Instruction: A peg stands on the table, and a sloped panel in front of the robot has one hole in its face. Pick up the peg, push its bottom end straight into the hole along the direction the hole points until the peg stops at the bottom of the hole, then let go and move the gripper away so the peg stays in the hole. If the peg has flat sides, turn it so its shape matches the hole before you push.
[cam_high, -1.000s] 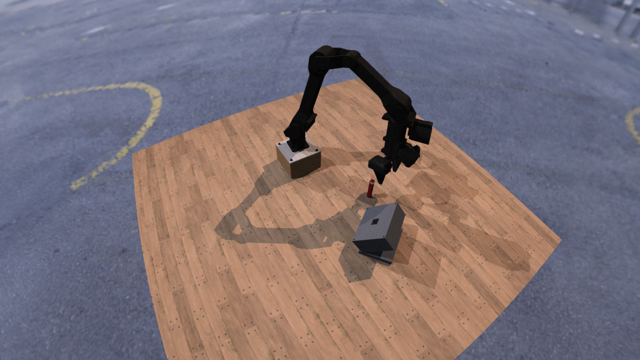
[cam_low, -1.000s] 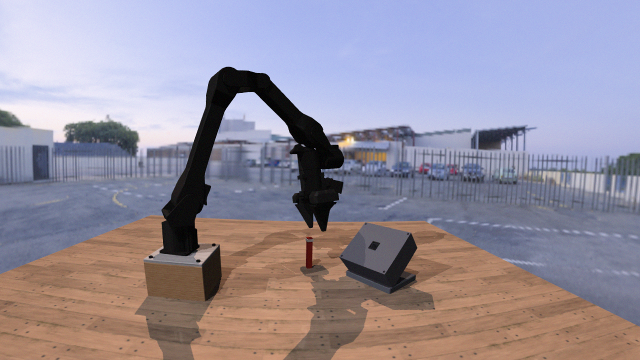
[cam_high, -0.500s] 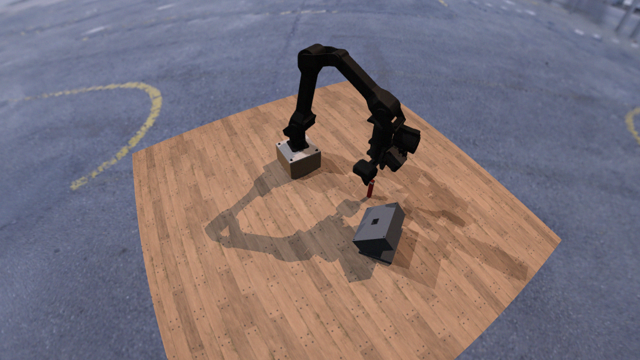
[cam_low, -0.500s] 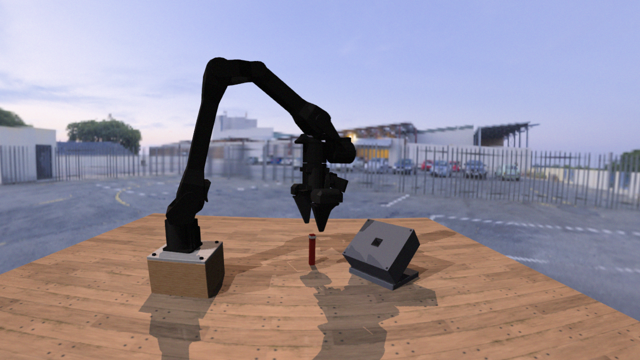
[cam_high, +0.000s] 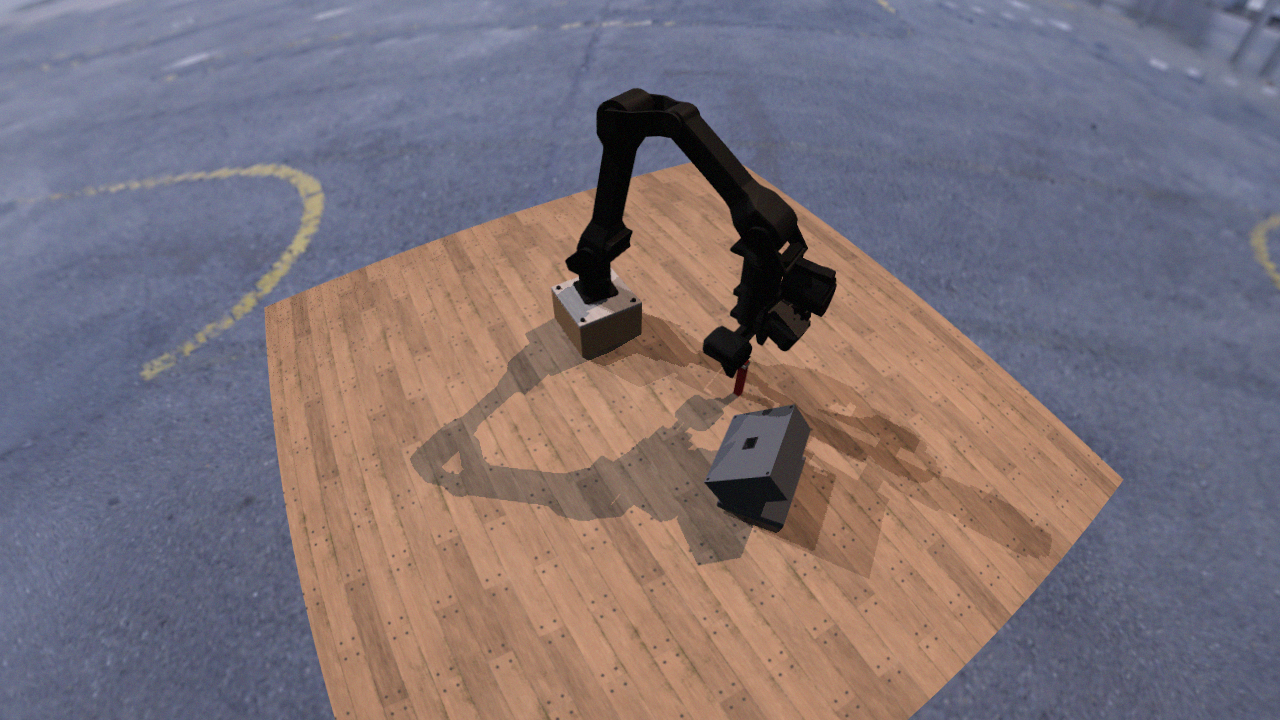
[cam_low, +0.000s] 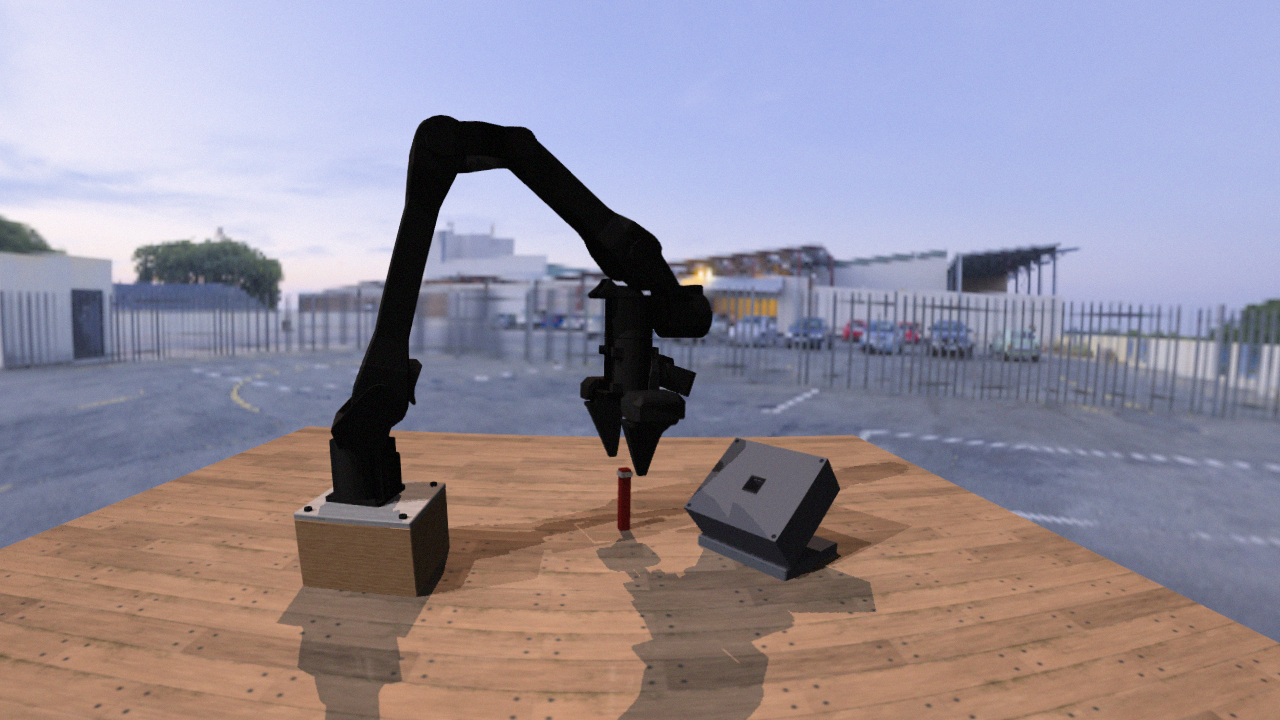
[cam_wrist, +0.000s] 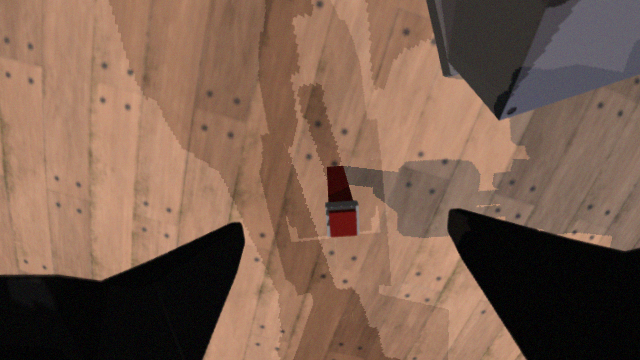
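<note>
My gripper tip is 30 mm above the red square peg. Round my gripper tip: grey sloped panel 160 mm ahead, 70 mm to the right, 20 mm below.
</note>
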